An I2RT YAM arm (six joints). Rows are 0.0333 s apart.
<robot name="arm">
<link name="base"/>
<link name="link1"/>
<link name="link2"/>
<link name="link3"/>
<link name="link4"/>
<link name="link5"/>
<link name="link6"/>
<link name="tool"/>
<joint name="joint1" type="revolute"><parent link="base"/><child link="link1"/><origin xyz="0 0 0.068" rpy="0 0 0"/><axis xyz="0 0 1"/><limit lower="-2.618" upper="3.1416"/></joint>
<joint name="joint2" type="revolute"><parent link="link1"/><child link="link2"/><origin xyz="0.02 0.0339 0.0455" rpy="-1.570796 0 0"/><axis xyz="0 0 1"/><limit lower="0" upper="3.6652"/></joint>
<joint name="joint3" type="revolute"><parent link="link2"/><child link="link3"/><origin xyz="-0.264 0 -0.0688" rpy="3.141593 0 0"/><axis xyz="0 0 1"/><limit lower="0" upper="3.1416"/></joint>
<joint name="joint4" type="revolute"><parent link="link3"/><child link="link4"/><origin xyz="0.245 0.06 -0.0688" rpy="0 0 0"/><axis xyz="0 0 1"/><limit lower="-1.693" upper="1.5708"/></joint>
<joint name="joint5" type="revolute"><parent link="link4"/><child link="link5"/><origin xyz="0.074 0.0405 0.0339" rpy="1.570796 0 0"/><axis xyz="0 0 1"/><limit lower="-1.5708" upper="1.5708"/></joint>
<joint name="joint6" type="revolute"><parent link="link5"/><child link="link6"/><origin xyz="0.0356 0 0.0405" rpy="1.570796 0 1.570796"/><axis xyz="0 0 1"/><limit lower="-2.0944" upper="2.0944"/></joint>
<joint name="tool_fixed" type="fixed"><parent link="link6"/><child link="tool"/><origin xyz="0 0 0" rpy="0 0 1.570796"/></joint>
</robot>
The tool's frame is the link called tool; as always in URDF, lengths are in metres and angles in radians.
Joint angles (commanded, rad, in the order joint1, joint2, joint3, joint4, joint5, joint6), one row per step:
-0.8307, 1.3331, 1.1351, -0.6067, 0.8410, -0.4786
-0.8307, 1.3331, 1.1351, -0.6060, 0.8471, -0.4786
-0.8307, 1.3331, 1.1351, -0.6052, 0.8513, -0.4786
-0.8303, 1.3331, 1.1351, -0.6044, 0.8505, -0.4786
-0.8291, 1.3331, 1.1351, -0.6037, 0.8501, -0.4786
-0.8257, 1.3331, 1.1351, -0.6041, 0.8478, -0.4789
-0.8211, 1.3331, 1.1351, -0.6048, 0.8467, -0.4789
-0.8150, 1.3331, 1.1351, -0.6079, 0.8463, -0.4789
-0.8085, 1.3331, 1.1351, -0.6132, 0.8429, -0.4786
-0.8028, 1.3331, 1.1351, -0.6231, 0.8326, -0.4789
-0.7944, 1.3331, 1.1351, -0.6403, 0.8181, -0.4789
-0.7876, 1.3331, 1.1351, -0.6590, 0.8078, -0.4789
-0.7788, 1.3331, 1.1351, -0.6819, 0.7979, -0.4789
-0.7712, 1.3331, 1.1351, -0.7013, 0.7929, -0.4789
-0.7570, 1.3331, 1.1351, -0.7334, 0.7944, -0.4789
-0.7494, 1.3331, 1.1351, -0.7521, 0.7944, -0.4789
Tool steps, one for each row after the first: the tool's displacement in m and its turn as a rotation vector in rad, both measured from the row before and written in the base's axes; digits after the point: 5 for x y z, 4 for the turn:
-0.00015, -0.00005, 0.00016, -0.0035, 0.0028, -0.0042
-0.00009, -0.00005, 0.00013, -0.0026, 0.0017, -0.0029
0.00015, 0.00003, 0.00004, -0.0002, -0.0010, 0.0010
0.00031, 0.00017, 0.00004, -0.0003, -0.0007, 0.0015
0.00081, 0.00060, -0.00007, 0.0015, -0.0007, 0.0051
0.00102, 0.00082, -0.00007, 0.0011, -0.0001, 0.0054
0.00121, 0.00120, -0.00022, 0.0025, 0.0019, 0.0064
0.00127, 0.00140, -0.00042, 0.0055, 0.0016, 0.0087
0.00106, 0.00153, -0.00086, 0.0124, 0.0017, 0.0129
0.00138, 0.00241, -0.00142, 0.0198, 0.0043, 0.0182
0.00079, 0.00222, -0.00142, 0.0187, 0.0077, 0.0136
0.00092, 0.00282, -0.00165, 0.0215, 0.0109, 0.0152
0.00066, 0.00242, -0.00131, 0.0163, 0.0111, 0.0107
0.00105, 0.00425, -0.00191, 0.0214, 0.0240, 0.0133
0.00044, 0.00238, -0.00109, 0.0128, 0.0136, 0.0076

